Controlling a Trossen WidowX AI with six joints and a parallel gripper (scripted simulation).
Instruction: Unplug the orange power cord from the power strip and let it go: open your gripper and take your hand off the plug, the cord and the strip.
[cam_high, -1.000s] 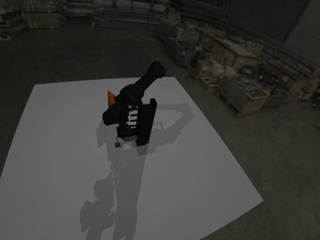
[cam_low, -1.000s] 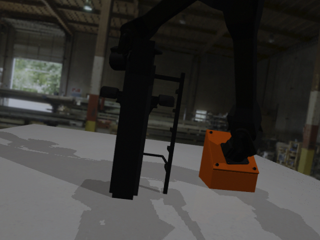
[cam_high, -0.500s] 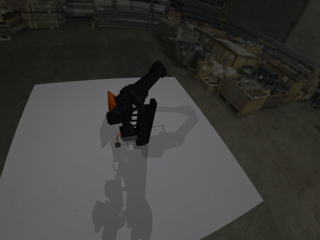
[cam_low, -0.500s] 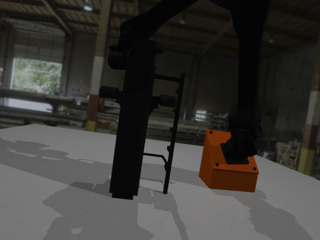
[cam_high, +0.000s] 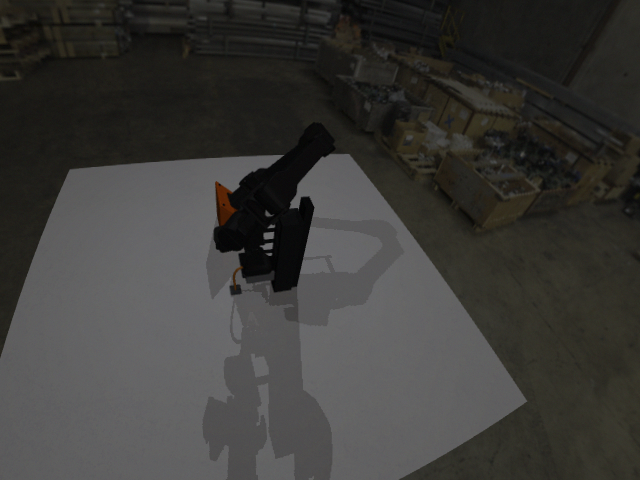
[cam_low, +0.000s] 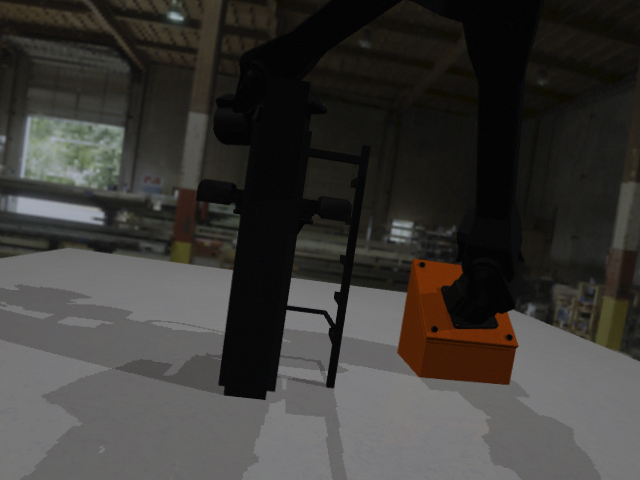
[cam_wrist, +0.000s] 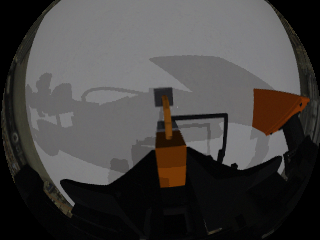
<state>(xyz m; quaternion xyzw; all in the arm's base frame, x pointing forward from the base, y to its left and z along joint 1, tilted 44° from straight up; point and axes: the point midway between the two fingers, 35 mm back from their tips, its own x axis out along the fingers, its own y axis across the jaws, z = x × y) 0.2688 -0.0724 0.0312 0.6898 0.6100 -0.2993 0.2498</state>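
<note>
My gripper tip is 3 cm to the right of the orange plug. Also, from my gripper tip: thin black ladder-like frame: 10 cm to the left, 8 cm behind, 2 cm above.
</note>
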